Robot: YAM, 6 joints.
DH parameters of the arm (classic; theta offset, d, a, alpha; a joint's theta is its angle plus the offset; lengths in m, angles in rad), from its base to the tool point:
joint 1: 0 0.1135 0.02 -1.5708
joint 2: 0 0 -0.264 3.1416
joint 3: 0.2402 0 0.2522 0
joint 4: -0.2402 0 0.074 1.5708
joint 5: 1.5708 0 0 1.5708
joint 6: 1.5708 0.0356 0 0
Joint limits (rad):
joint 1: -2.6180..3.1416
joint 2: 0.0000..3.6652
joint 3: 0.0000..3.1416
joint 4: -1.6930..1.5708
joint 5: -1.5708..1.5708
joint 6: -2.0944..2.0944
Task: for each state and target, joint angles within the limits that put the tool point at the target. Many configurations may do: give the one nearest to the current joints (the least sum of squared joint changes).
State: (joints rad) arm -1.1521 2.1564 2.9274 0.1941 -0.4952 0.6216
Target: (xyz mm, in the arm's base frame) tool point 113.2 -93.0 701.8
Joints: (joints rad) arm -0.8546 1.9793 3.1416 0.6371 -0.7523 0.6216
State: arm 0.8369 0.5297 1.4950 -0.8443 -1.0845 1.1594
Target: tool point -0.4 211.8 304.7
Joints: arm 1.4251 1.1298 0.9998 -0.8407 -1.0657 1.1594
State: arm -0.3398 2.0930 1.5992 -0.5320 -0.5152 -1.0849
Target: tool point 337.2 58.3 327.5
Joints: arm 0.1141 1.5828 1.4558 -0.7305 -0.5813 -1.0849
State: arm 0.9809 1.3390 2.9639 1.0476 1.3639 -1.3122
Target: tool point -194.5 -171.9 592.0
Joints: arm 0.5882 1.2927 3.1416 1.2230 1.4023 -1.3122
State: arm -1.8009 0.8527 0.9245 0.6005 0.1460 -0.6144
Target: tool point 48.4 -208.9 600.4
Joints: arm -1.3336 1.2870 1.6428 0.6397 0.0572 -0.6144
